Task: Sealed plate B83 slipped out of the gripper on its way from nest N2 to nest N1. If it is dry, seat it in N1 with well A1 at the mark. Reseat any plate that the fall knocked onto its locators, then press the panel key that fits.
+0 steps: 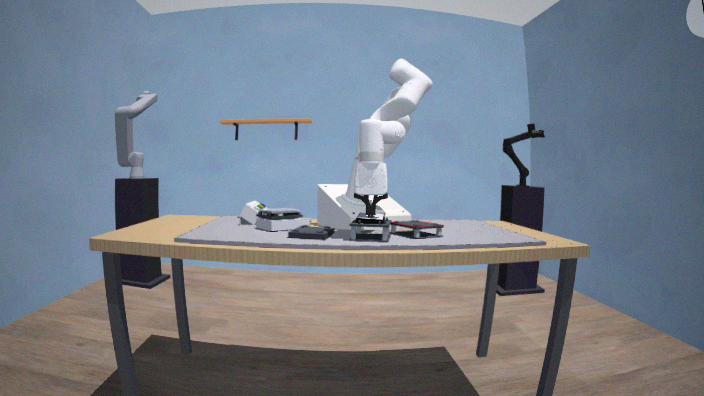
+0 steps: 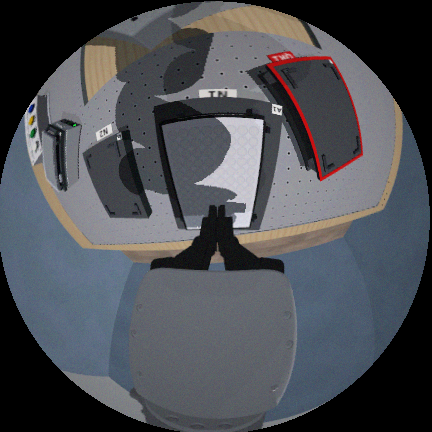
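Pixels of known places: gripper, fingertip midpoint: [image 1: 370,217] [image 2: 217,214]; arm's base at its link origin: [image 1: 356,199].
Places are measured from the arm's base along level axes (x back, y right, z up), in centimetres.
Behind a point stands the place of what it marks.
Observation:
A plate with a pale, shiny sealed top [image 2: 245,150] @[x -36.8, y -7.8, z -2.8 cm] lies in nest N1 [image 2: 271,150] @[x -37.2, y -10.8, z -4.7 cm] [image 1: 370,225] @[x -47.9, y -4.6, z -5.1 cm], inside its dark rim. The A1 tag [image 2: 277,109] @[x -32.9, y -11.5, z -4.7 cm] is at the nest's corner. Whether the plate sits fully down, and which corner is its well A1, I cannot tell. My gripper [image 2: 217,214] @[x -43.5, y -4.7, z -3.1 cm] [image 1: 370,215] @[x -43.5, y -4.7, z -3.1 cm] is shut with nothing between its fingers; the tips are over the plate's near part, touching or just above it. Nest N2 [image 2: 107,175] @[x -36.7, y 13.7, z -8.0 cm] [image 1: 306,233] @[x -46.5, y 15.0, z -8.3 cm] holds no plate. The key panel [image 2: 34,130] [image 1: 248,212] @[x -19.0, y 41.0, z -5.0 cm] has blue, yellow and green keys.
A red-rimmed raised nest [image 2: 325,110] @[x -31.2, y -19.2, z -6.1 cm] [image 1: 417,224] @[x -33.5, y -21.1, z -6.1 cm] with a red label stands beside N1, with no plate on it. A grey device [image 2: 70,155] @[x -28.1, y 23.3, z -7.6 cm] [image 1: 275,223] @[x -32.6, y 27.6, z -7.2 cm] with a green light stands between the panel and N2. The arm's white base [image 1: 331,205] @[x -4.7, y 9.9, z -2.4 cm] is behind.

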